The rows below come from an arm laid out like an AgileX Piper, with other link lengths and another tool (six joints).
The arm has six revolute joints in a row. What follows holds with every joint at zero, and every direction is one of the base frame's.
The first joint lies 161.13 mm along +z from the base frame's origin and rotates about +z.
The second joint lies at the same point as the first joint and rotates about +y.
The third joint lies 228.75 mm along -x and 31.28 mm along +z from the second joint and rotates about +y.
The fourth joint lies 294.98 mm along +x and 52.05 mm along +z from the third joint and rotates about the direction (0.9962, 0, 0.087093).
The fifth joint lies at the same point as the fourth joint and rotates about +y.
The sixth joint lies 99.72 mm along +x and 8.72 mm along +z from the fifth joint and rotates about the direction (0.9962, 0, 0.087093).
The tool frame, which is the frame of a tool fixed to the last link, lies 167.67 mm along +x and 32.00 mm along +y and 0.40 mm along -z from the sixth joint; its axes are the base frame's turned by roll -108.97, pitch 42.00 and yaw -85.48 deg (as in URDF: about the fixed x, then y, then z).
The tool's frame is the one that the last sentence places.
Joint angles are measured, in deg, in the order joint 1, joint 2, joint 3, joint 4, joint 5, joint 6. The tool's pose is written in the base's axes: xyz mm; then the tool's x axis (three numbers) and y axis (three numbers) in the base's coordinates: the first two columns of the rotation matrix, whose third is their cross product. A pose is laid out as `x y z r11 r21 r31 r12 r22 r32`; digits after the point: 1 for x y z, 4 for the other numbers.
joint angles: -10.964, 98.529, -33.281, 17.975, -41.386, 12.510
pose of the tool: 475.2 -112.3 44.1 -0.4541 -0.2793 -0.8460 -0.1738 0.9591 -0.2234
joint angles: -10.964, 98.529, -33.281, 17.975, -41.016, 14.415
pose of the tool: 475.1 -111.9 43.6 -0.4511 -0.2478 -0.8574 -0.1623 0.9674 -0.1941
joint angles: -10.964, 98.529, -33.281, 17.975, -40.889, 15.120
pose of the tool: 475.1 -111.8 43.5 -0.4498 -0.2360 -0.8614 -0.1580 0.9703 -0.1833
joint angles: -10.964, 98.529, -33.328, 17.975, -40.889, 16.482
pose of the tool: 475.6 -112.0 44.6 -0.4433 -0.2148 -0.8703 -0.1483 0.9751 -0.1651
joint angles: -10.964, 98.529, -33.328, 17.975, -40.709, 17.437
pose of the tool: 475.6 -111.8 44.4 -0.4414 -0.1987 -0.8750 -0.1426 0.9783 -0.1502
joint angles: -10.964, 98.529, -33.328, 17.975, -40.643, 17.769
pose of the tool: 475.6 -111.8 44.3 -0.4408 -0.1931 -0.8766 -0.1406 0.9794 -0.1450
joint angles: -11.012, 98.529, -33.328, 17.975, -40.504, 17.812
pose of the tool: 475.3 -112.0 43.7 -0.4426 -0.1912 -0.8761 -0.1402 0.9797 -0.1430
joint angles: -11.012, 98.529, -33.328, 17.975, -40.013, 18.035
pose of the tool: 474.7 -111.3 41.8 -0.4479 -0.1849 -0.8747 -0.1410 0.9807 -0.1352
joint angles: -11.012, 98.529, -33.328, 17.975, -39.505, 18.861
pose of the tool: 474.2 -110.7 40.1 -0.4508 -0.1689 -0.8765 -0.1374 0.9834 -0.1188
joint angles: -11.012, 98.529, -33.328, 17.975, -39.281, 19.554
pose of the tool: 474.1 -110.5 39.5 -0.4506 -0.1566 -0.8789 -0.1335 0.9852 -0.1071
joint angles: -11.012, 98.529, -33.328, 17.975, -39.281, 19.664
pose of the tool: 474.1 -110.5 39.6 -0.4501 -0.1548 -0.8795 -0.1327 0.9855 -0.1056
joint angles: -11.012, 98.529, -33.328, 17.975, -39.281, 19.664
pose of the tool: 474.1 -110.5 39.6 -0.4501 -0.1548 -0.8795 -0.1327 0.9855 -0.1056
